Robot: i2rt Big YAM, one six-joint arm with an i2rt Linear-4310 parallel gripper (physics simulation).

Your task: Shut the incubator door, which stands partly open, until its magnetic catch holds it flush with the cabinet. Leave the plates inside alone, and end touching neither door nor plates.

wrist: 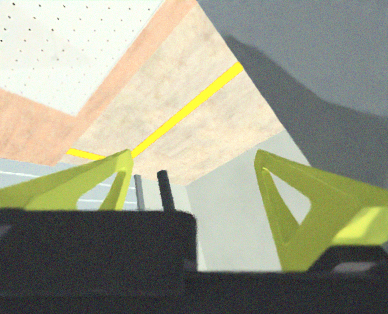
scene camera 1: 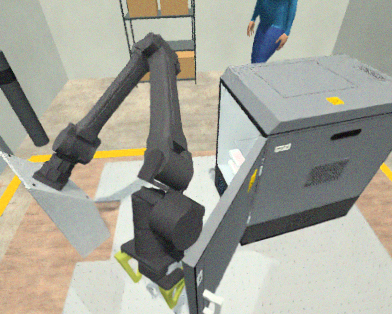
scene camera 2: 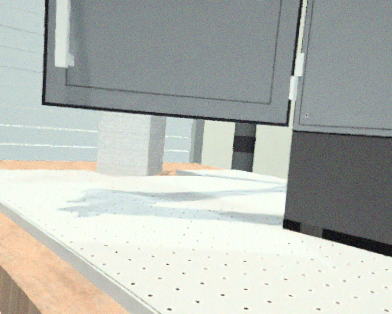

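Seen in the pictures: gripper, fingertip midpoint: (wrist: 193, 156) (scene camera 1: 154, 293); arm's base, link origin: (scene camera 1: 50, 180).
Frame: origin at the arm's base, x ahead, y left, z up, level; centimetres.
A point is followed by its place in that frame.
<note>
The grey incubator (scene camera 1: 295, 160) @(x 71.5, y 5.7, z 10.7 cm) (scene camera 2: 345, 65) @(x 67.5, y 4.1, z -9.1 cm) stands at the right. Its door (scene camera 1: 226, 220) @(x 53.9, y -18.3, z 17.1 cm) (scene camera 2: 175, 50) @(x 55.9, y -13.6, z -8.4 cm) (wrist: 330, 55) @(x 49.5, y -23.6, z 5.7 cm) is well open, swung out from the hinge side, with a white handle (scene camera 1: 213, 301) @(x 52.8, y -27.2, z 2.0 cm) (scene camera 2: 62, 35) @(x 54.6, y -27.1, z -8.9 cm) on its outer face. Small pale plates (scene camera 1: 236, 157) @(x 57.7, y 23.8, z -6.4 cm) show partly inside the cabinet. My gripper (scene camera 1: 154, 293) @(x 41.6, y -27.9, z 4.5 cm) (wrist: 193, 156) @(x 41.6, y -27.9, z 4.5 cm) is open and empty, with yellow-green fingers wide apart. It is on the inner-face side of the door, close to its free edge; whether a finger touches the door cannot be told. The door hides the gripper in scene camera 2.
A white perforated board (scene camera 1: 300, 275) @(x 82.3, y -6.9, z -30.8 cm) (scene camera 2: 200, 260) @(x 71.5, y -15.9, z -30.8 cm) (wrist: 50, 60) @(x 18.6, y -27.1, z -30.8 cm) lies below. My arm rises from a pale grey pedestal (scene camera 1: 75, 215) @(x 7.4, y -5.3, z -9.9 cm) (scene camera 2: 125, 145) @(x 7.9, y -4.5, z -23.9 cm) at the left and bends down beside the door. A dark post (scene camera 1: 25, 110) stands at the far left. A person (scene camera 1: 272, 30) stands behind.
</note>
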